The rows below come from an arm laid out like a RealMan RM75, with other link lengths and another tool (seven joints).
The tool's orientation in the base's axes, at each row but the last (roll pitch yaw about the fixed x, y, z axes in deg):
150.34 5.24 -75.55
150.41 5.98 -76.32
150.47 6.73 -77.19
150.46 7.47 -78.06
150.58 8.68 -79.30
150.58 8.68 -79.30
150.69 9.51 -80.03
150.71 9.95 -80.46
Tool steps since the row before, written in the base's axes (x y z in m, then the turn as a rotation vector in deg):
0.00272 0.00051 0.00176 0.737 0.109 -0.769
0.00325 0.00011 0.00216 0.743 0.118 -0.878
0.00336 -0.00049 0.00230 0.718 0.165 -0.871
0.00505 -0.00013 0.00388 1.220 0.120 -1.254
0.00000 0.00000 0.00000 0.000 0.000 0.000
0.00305 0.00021 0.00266 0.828 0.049 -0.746
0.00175 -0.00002 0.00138 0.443 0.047 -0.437
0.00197 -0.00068 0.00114 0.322 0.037 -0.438
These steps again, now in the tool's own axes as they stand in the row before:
0.00002 -0.00152 -0.00290 0.148 -1.019 0.293
0.00043 -0.00167 -0.00350 0.152 -1.080 0.384
0.00094 -0.00156 -0.00367 0.100 -1.067 0.390
0.00066 -0.00230 -0.00590 0.297 -1.664 0.466
0.00000 0.00000 0.00000 0.000 0.000 0.000
-0.00005 -0.00133 -0.00383 0.217 -1.071 0.224
0.00009 -0.00081 -0.00208 0.102 -0.596 0.154
0.00079 -0.00096 -0.00202 0.092 -0.492 0.215

